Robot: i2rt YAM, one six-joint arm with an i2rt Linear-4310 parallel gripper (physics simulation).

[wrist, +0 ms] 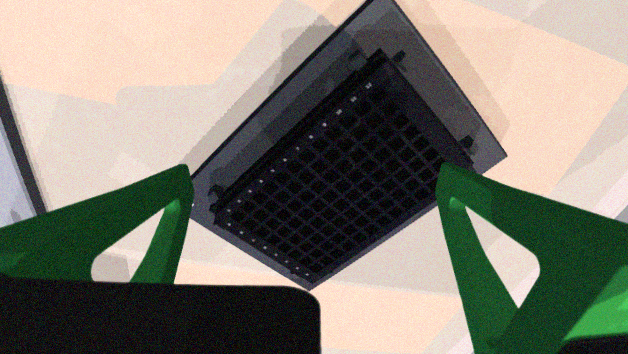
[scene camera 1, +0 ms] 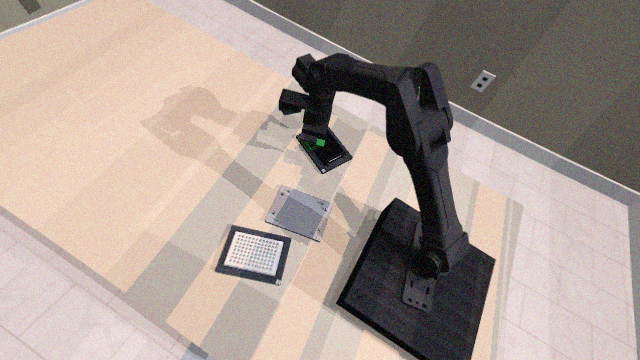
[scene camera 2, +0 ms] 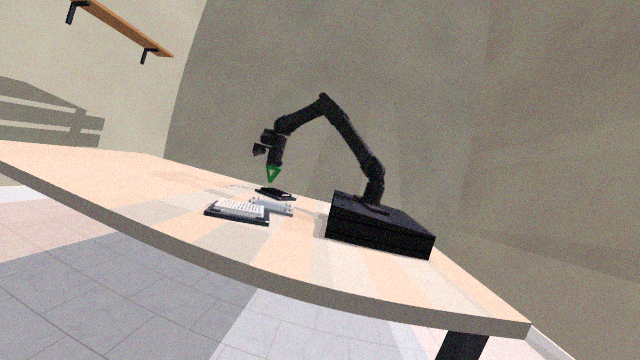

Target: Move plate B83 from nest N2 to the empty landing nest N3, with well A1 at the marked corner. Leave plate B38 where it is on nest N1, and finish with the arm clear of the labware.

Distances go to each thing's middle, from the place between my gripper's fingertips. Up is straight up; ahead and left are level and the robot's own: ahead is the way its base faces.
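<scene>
From my hand: white well plate [scene camera 1: 248,252] 20 mm ahead, 370 mm to the left, 50 mm below; grey nest plate [scene camera 1: 292,210] 50 mm behind, 220 mm to the left, 60 mm below. Nearest to my hand of the things named here, going by their middles: grey nest plate.
</scene>
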